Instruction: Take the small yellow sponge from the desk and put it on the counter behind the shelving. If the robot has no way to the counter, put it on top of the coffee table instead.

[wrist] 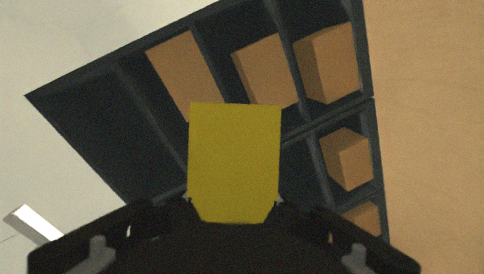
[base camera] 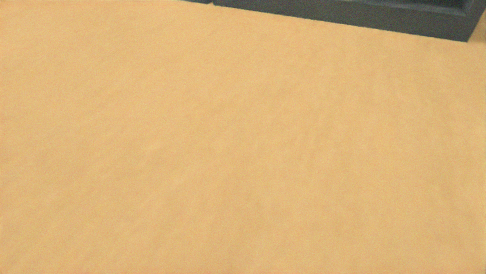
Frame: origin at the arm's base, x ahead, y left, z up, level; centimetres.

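Seen in the pictures: gripper, fingertip midpoint: [wrist: 232,197].
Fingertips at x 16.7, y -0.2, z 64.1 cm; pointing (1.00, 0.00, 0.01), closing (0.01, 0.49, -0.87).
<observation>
A point is followed by its place in that frame.
My gripper [wrist: 232,197] @(x 16.7, y -0.2, z 64.1 cm) is shut on the yellow sponge [wrist: 234,155] @(x 13.1, y -3.7, z 62.1 cm), which stands out beyond the fingertips at the middle of the wrist view. Dark shelving [wrist: 363,55] @(x 122.3, y -15.0, z -35.6 cm) [base camera: 400,22] @(x 106.5, y -51.8, z -36.4 cm) lies beyond the sponge in the wrist view, with its open compartments facing the camera; the sponge hides part of it. In the base camera view a low part of a dark unit, apparently the same shelving, crosses the top right. The desk, the counter and the coffee table cannot be made out for certain in either view.
Several brown boxes sit in the shelving, among them one box [wrist: 332,65] @(x 123.0, y -18.0, z -14.4 cm) at the upper right and another box [wrist: 350,160] @(x 154.4, y 55.9, z -13.5 cm) below it. A white bar [wrist: 37,225] @(x 92.3, y -7.8, z 168.1 cm) shows at the lower left. Tan floor [base camera: 225,150] @(x 47.1, y 3.1, z -39.6 cm) [wrist: 435,140] @(x 105.1, y 48.4, z -39.6 cm) stretches before the dark unit. A pale surface [wrist: 40,145] @(x 150.4, y -64.9, z 204.0 cm) lies left.
</observation>
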